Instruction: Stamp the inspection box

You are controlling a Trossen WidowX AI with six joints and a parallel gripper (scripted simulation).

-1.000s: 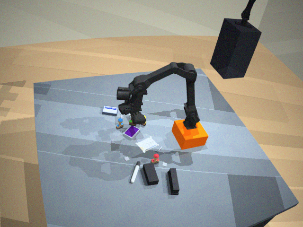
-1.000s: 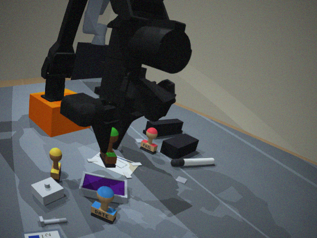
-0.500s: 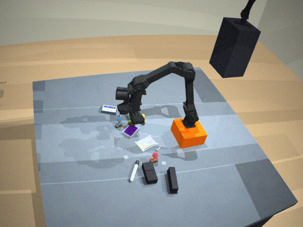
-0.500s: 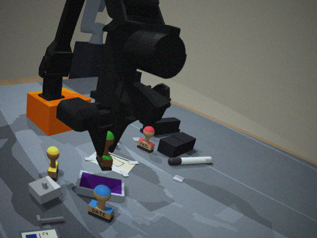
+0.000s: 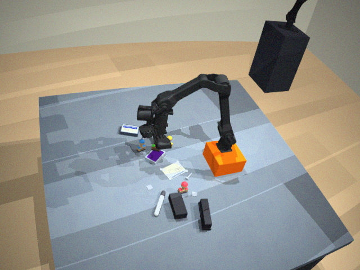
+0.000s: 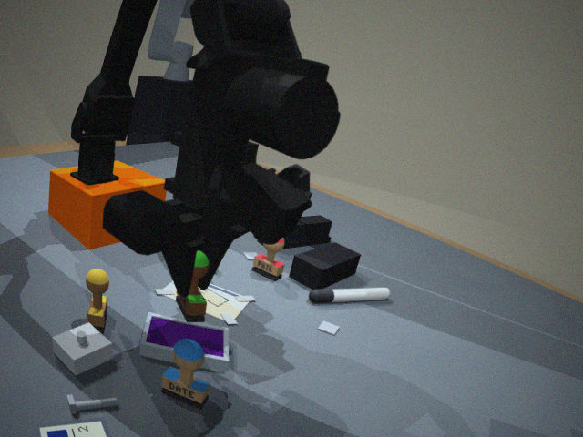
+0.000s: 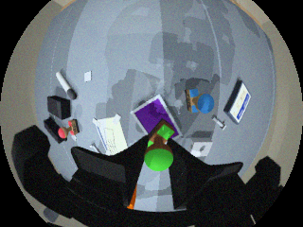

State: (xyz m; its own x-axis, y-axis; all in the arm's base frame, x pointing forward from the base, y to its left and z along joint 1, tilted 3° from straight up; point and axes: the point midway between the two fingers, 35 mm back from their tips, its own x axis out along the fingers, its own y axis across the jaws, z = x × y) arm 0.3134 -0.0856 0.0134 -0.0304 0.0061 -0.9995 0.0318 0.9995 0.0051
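Right now the purple ink pad is 70 mm below my gripper tip. Round my gripper tip: green stamp: right at my gripper tip; blue date stamp: 50 mm ahead, 60 mm to the right, 50 mm below; yellow-knobbed stamp: 90 mm behind, 60 mm to the right, 50 mm below.
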